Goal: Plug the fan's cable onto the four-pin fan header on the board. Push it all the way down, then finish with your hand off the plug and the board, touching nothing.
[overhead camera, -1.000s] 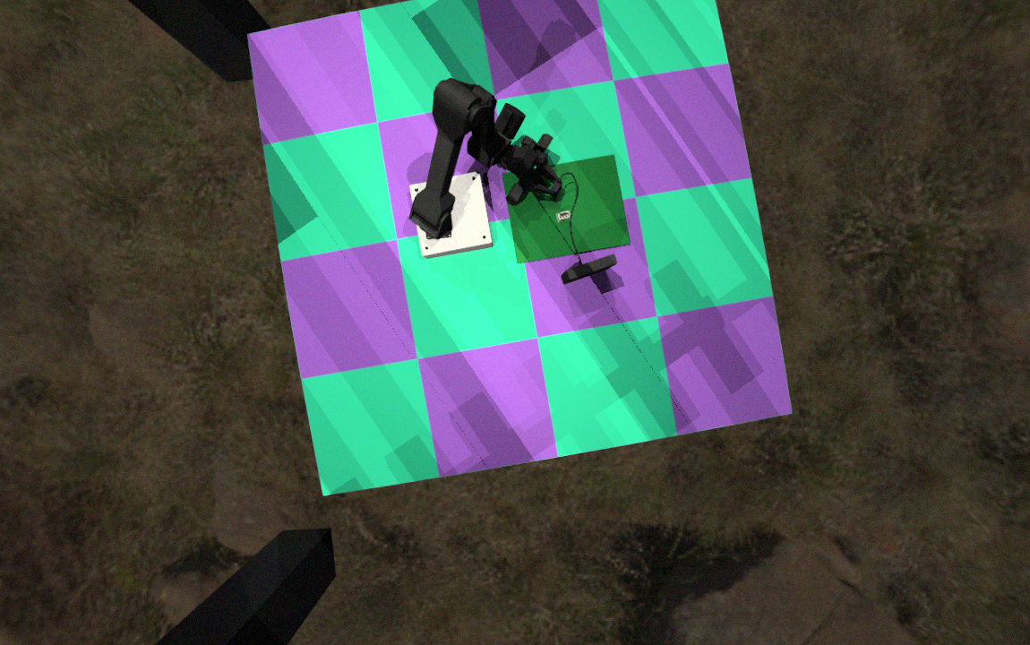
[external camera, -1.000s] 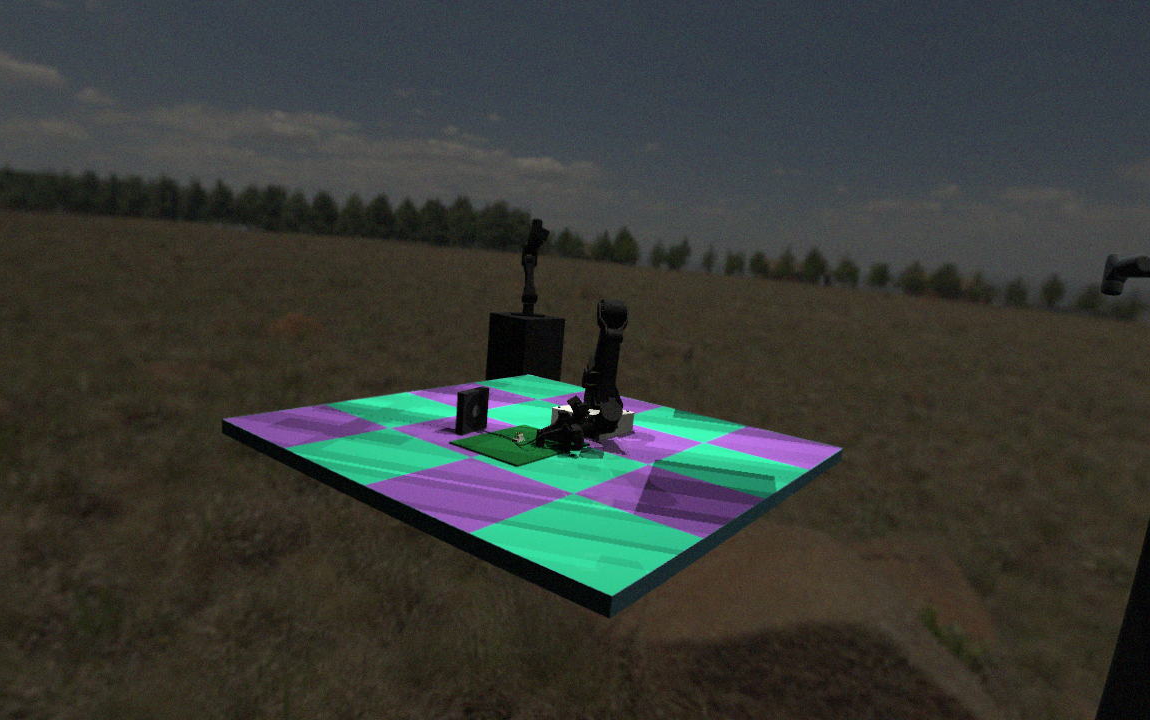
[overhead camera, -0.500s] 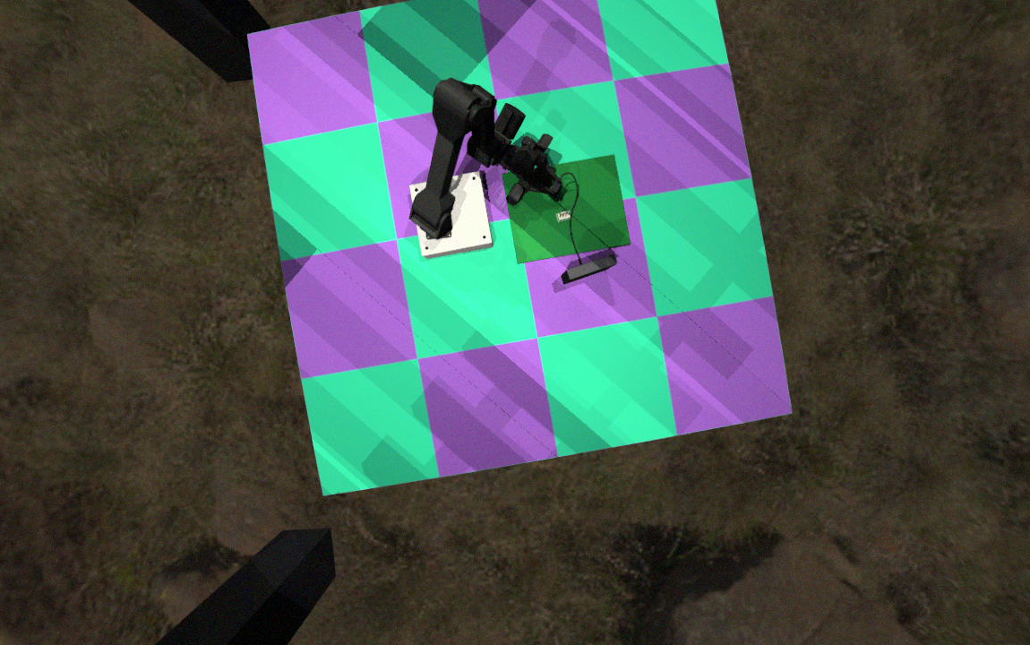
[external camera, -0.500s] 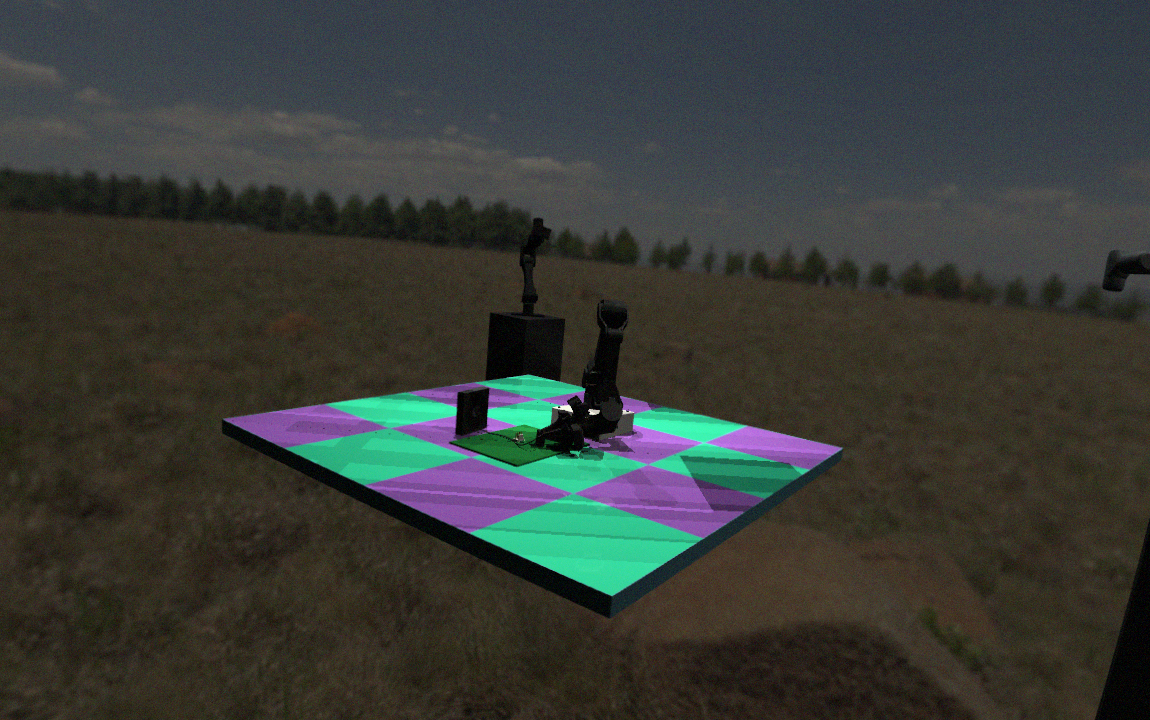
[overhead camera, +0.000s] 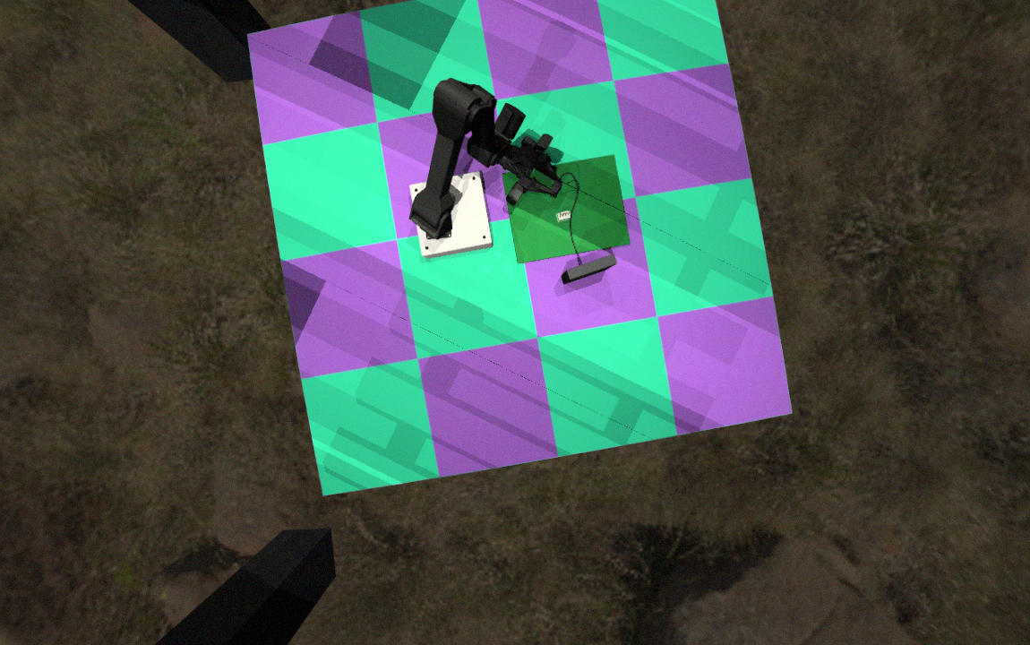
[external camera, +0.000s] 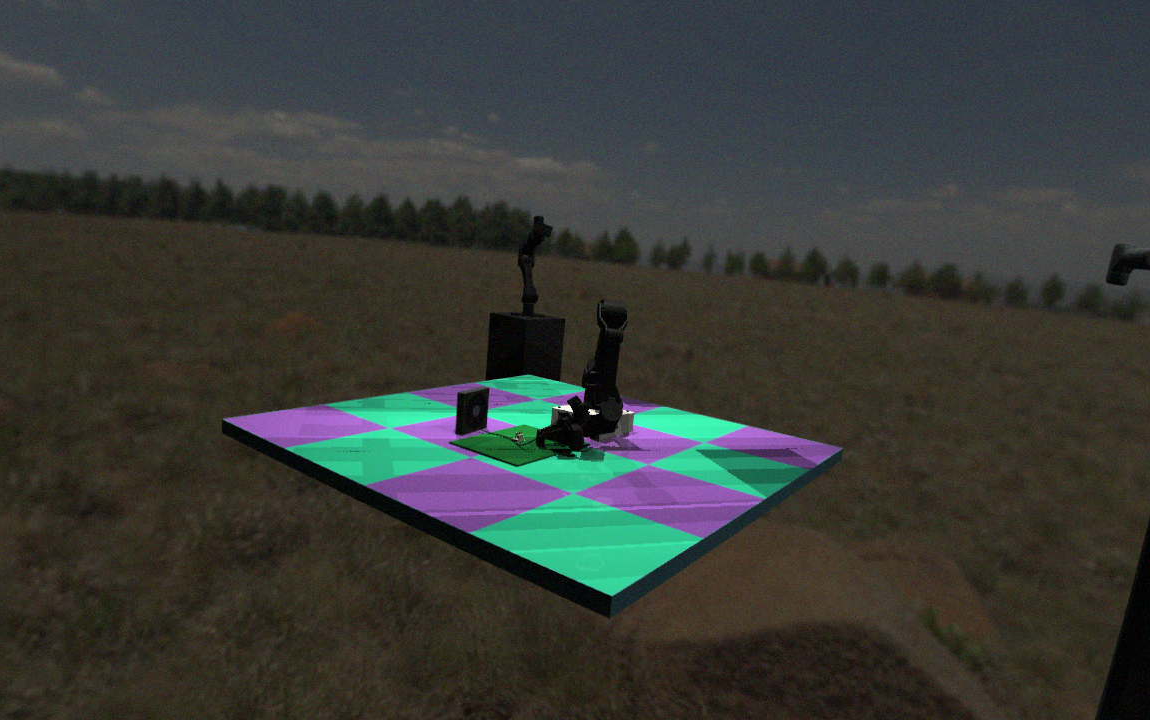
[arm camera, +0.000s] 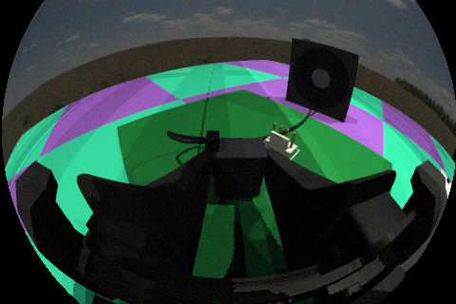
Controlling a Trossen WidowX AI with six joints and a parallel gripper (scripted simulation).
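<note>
Right now the dark plug is 10 mm below my gripper tip. From my gripper tip the other things lie so: green board 20 mm ahead, 50 mm to the right, 50 mm below; then four-pin header 20 mm ahead, 70 mm to the right, 40 mm below; then black fan 50 mm ahead, 210 mm to the right, 20 mm above.
</note>
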